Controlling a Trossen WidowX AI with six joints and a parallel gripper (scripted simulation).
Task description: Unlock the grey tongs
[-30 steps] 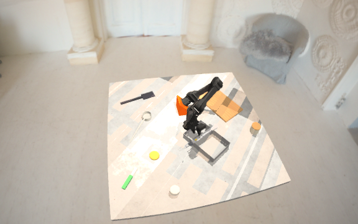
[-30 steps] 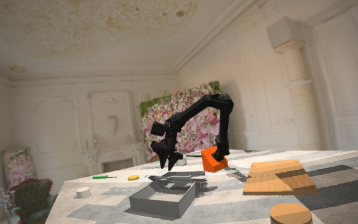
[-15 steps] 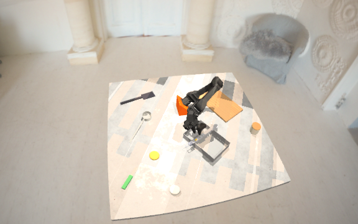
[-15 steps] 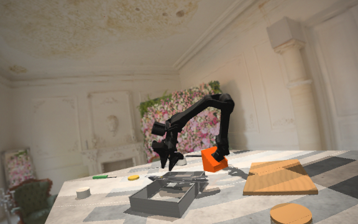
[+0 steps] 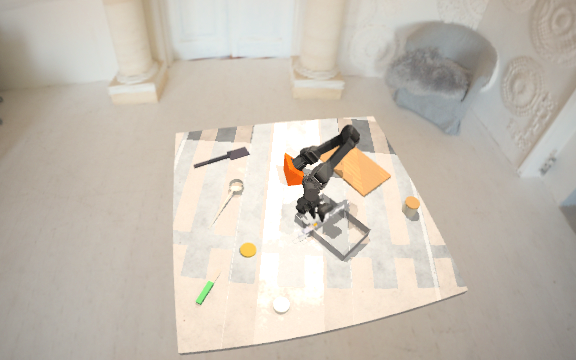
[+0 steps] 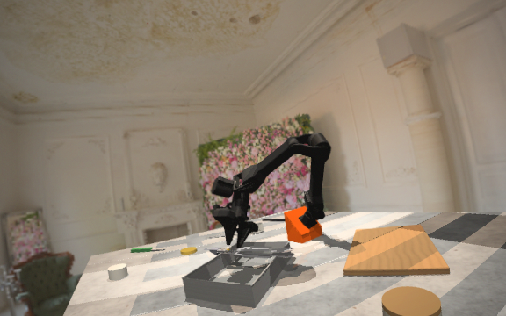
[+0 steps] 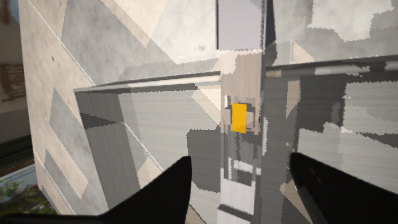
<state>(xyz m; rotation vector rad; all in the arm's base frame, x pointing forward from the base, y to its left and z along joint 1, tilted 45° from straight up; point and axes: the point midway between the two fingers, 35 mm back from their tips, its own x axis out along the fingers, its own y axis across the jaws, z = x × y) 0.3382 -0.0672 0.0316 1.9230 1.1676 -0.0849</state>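
Right now the yellow lock piece is 2 cm to the right of my gripper tip, 1 cm below it and 1 cm ahead of it. From my gripper tip the other things lie so: grey roasting tin 7 cm to the left, 5 cm below, 2 cm ahead; then yellow disc 33 cm to the right, 6 cm below, 2 cm ahead; then white disc 32 cm ahead, 28 cm to the right, 5 cm below.
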